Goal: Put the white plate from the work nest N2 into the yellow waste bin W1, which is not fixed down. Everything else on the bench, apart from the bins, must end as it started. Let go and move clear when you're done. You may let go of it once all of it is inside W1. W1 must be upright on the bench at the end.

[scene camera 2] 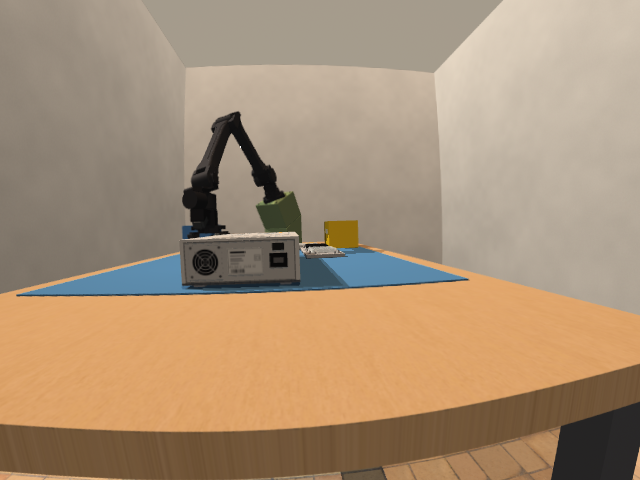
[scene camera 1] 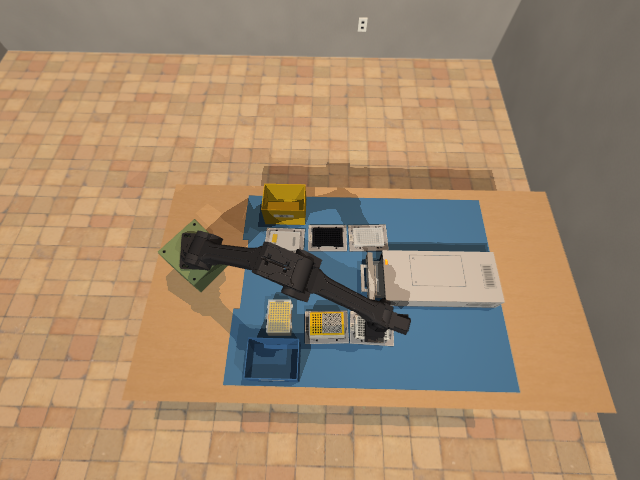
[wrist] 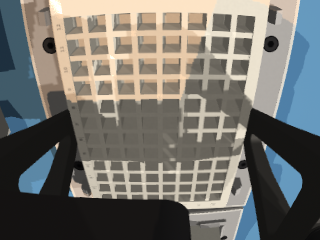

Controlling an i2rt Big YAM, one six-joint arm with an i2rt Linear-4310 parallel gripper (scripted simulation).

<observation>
yellow waste bin: scene camera 2 339, 234; scene camera 1 285, 204; not seen in the wrist view (out of frame)
</observation>
